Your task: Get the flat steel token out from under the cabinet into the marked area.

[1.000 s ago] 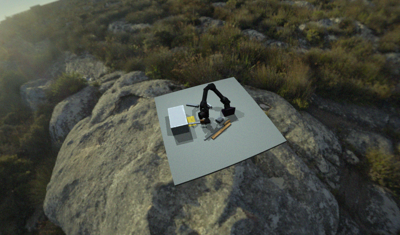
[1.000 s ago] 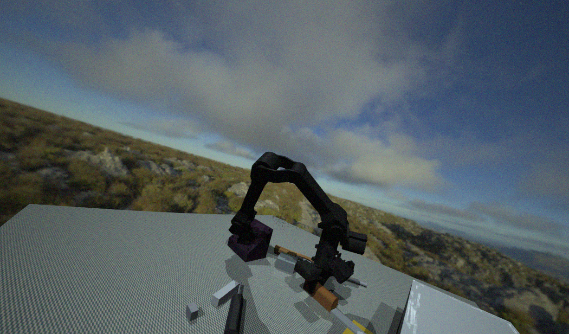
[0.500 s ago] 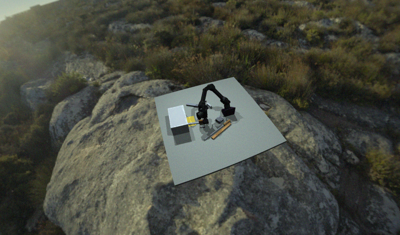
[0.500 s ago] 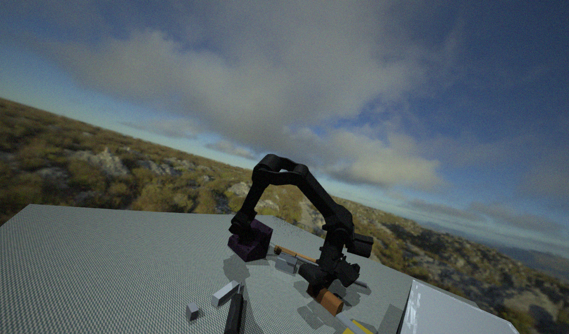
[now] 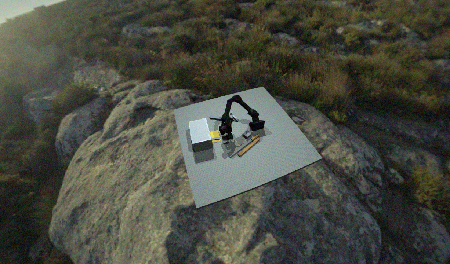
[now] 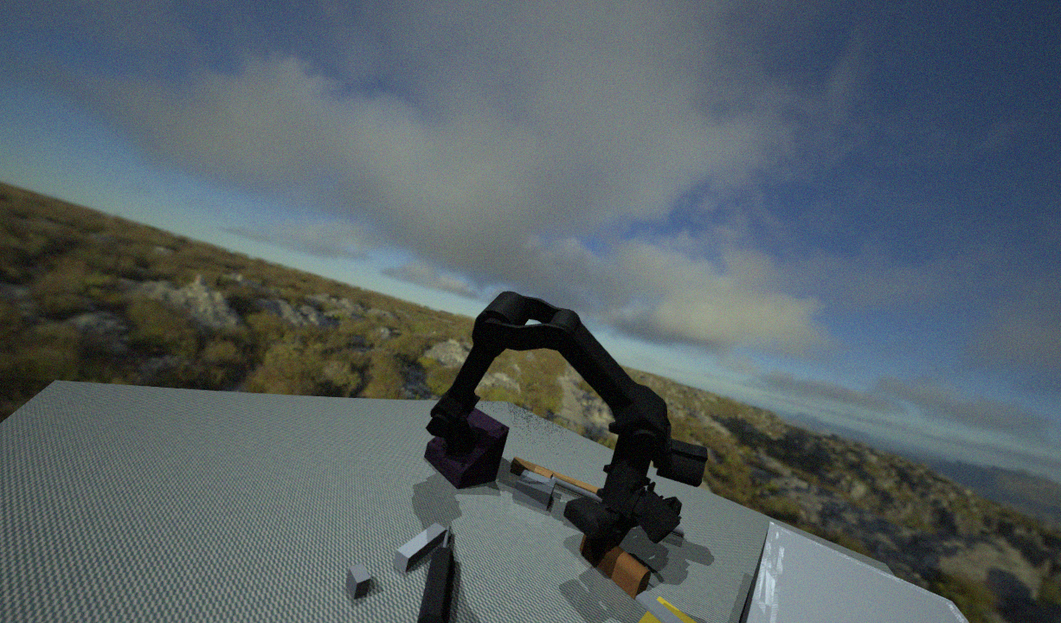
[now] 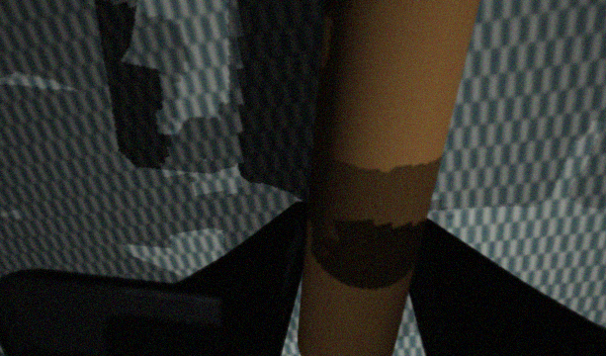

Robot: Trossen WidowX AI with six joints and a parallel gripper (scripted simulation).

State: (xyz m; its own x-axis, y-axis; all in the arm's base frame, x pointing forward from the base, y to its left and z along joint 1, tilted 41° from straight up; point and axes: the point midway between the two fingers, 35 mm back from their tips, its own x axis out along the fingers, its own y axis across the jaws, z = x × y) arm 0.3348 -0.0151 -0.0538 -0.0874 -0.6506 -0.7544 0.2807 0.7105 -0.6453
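The grey block is 18 cm behind my gripper tip, 6 cm to the left of it and 1 cm above it. From my gripper tip the other things lie so: grey bar: 22 cm to the right, 18 cm behind; small grey cube: 31 cm to the right, 16 cm behind; wooden stick: 20 cm to the left, 14 cm behind.
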